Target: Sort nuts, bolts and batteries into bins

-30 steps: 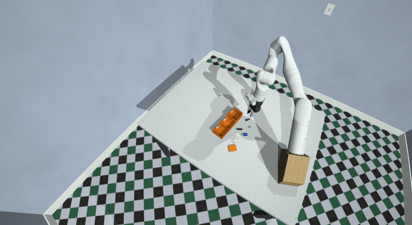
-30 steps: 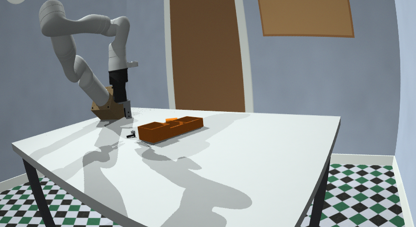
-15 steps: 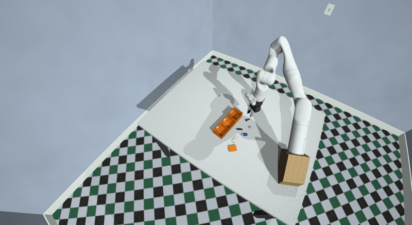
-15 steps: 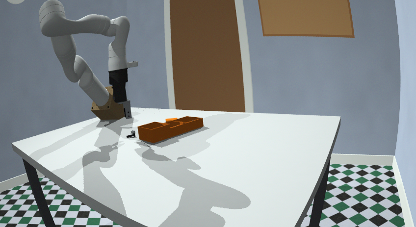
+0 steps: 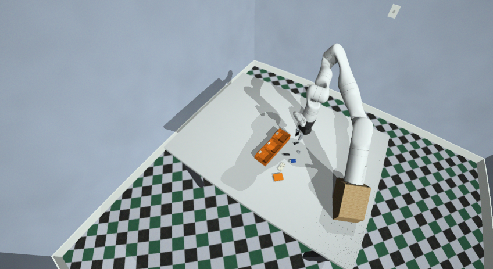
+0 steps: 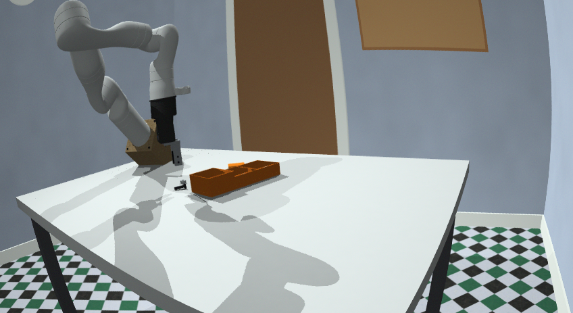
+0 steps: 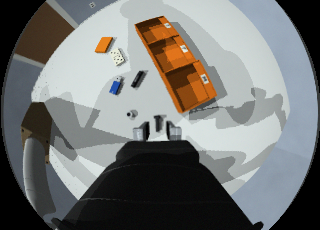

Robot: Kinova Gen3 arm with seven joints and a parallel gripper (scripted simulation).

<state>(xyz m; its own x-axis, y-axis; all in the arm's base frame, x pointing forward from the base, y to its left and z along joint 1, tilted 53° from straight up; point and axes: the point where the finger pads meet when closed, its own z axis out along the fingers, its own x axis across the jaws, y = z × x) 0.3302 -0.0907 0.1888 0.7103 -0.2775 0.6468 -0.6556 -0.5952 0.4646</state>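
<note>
Right now my hand is 80 mm above the bolt. From my hand the other things lie so: orange bin 130 mm ahead, 90 mm to the left, 60 mm below; then grey nut 30 mm behind, 60 mm to the left, 80 mm below; then black cylinder 40 mm ahead, 100 mm to the left, 80 mm below.
</note>
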